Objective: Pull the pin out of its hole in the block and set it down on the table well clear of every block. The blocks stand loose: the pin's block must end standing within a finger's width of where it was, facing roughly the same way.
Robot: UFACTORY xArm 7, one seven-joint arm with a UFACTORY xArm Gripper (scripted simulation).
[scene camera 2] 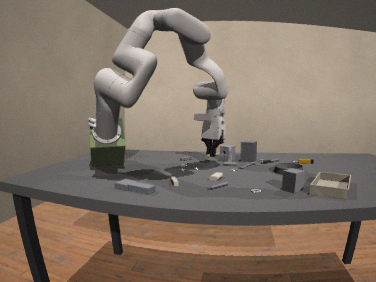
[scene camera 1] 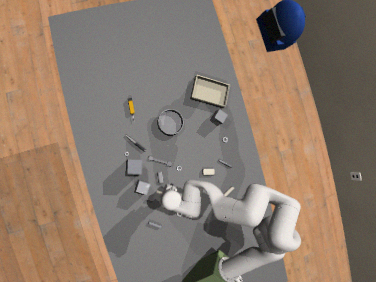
Observation:
I see a cream tray [scene camera 2: 325,184].
The cream tray shows as well in scene camera 1 [scene camera 1: 208,89].

